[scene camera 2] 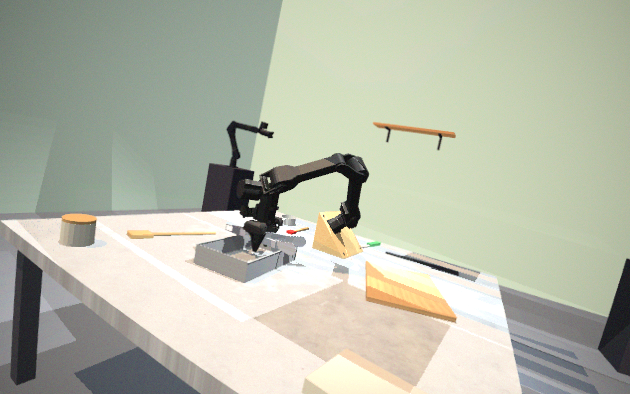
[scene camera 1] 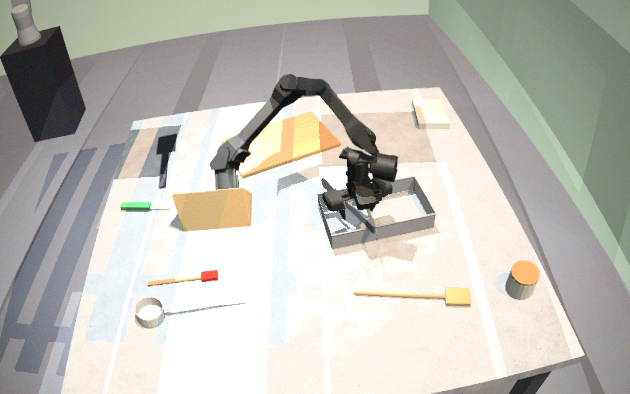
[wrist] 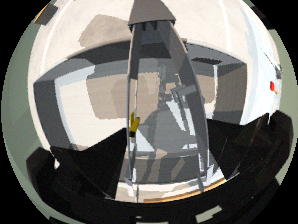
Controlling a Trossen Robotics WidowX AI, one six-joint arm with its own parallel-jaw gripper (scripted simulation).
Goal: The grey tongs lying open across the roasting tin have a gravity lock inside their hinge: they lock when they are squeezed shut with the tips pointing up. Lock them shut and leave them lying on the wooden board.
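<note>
Scene camera 1 gives me my gripper [scene camera 1: 357,215], which is open and holds nothing, along with a wooden board [scene camera 1: 297,137] and a round cutter [scene camera 1: 150,312]. A wooden spatula [scene camera 1: 455,296] is there as well, and so is a canister [scene camera 1: 524,275]. In scene camera 2 I find the canister [scene camera 2: 77,230] again, a roasting tin [scene camera 2: 232,256], the board [scene camera 2: 394,287] and my own gripper [scene camera 2: 259,249]. The wrist view has my gripper [wrist: 161,126] in it, while the spatula is out of frame in the wrist view.
</note>
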